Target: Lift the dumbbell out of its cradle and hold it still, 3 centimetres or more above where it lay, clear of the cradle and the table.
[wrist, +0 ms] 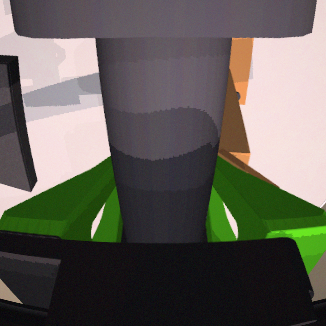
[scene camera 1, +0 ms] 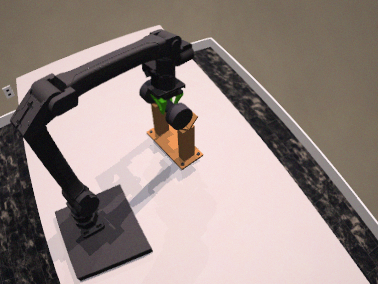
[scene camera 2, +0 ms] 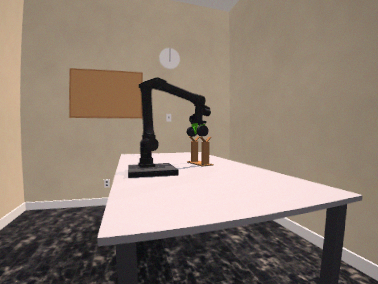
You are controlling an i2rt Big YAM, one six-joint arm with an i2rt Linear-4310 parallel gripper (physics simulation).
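Places are measured from the arm's base along level axes (x ahead, y left, z up), in metres.
Where they show: gripper, fingertip midpoint: (wrist: 163, 160) (scene camera 1: 167, 111) (scene camera 2: 197, 134); arm's base, link origin: (scene camera 1: 87, 219) (scene camera 2: 146, 165).
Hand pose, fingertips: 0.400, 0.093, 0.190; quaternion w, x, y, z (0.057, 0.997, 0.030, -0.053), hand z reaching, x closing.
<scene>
Each offset is from my fingertips to the top centre of the thing, as dx, dy, dz. Level surfaces: height alone.
The dark grey dumbbell {+0.002, +0.017, +0.065} (scene camera 1: 178, 116) (scene camera 2: 202, 130) (wrist: 162, 100) is held roughly level above the cradle. My gripper (scene camera 1: 169, 103) (scene camera 2: 195, 128) (wrist: 163, 160) is shut on its handle, with one green finger on each side. The orange-brown cradle {+0.030, +0.027, -0.017} (scene camera 1: 186, 142) (scene camera 2: 205, 154) (wrist: 235, 125) stands upright on the table, with two posts and V-shaped tops. In scene camera 2 a small gap shows between the dumbbell's round heads and the V tops. In scene camera 1 the near head partly hides the near V top. The exact height of the gap cannot be told.
The white table {dz -0.221} (scene camera 1: 260, 215) (scene camera 2: 225, 195) carries the cradle and the arm's dark square base plate (scene camera 1: 127, 240) (scene camera 2: 152, 171). Part of the base plate (wrist: 15, 125) also shows at the left of the wrist view. A wall with a corkboard (scene camera 2: 106, 93) stands behind the table.
</scene>
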